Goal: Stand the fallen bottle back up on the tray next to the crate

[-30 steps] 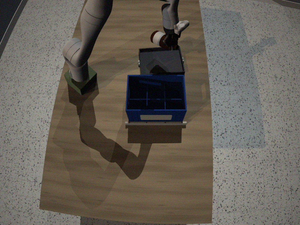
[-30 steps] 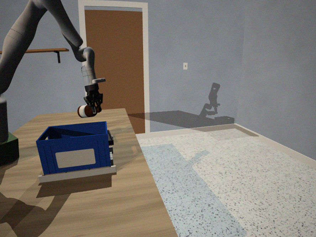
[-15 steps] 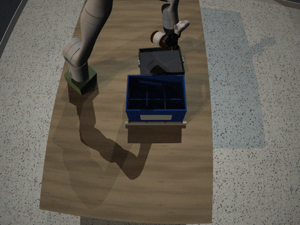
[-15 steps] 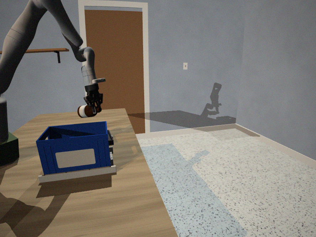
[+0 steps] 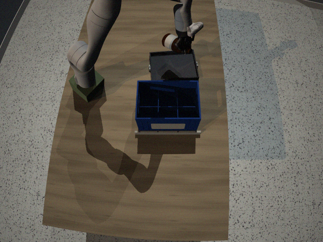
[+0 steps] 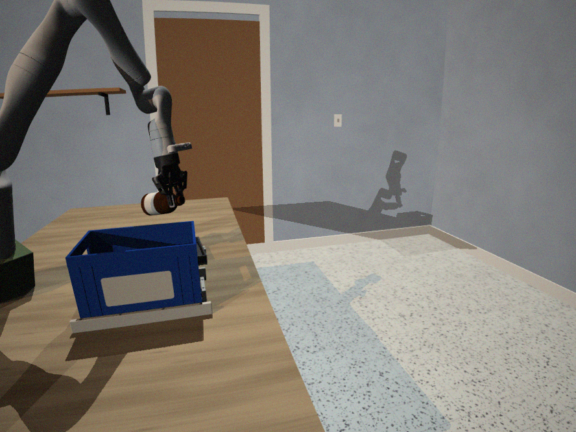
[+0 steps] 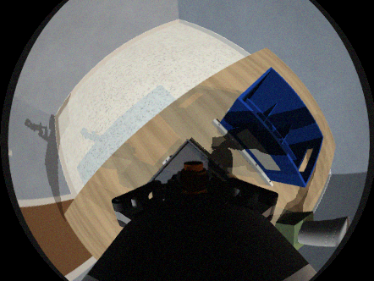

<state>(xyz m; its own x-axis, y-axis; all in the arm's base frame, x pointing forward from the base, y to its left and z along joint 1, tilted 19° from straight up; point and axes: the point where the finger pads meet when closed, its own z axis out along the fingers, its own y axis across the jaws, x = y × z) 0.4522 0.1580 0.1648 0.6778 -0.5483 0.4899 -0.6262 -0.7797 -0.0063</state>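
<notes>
My hand is 40 mm past the brown bottle, 30 mm to the right of it and 10 mm above it. The rest, counted from my hand: tray: 60 mm behind, 30 mm to the left, 190 mm below; blue crate: 90 mm behind, 260 mm to the right, 120 mm below.
</notes>
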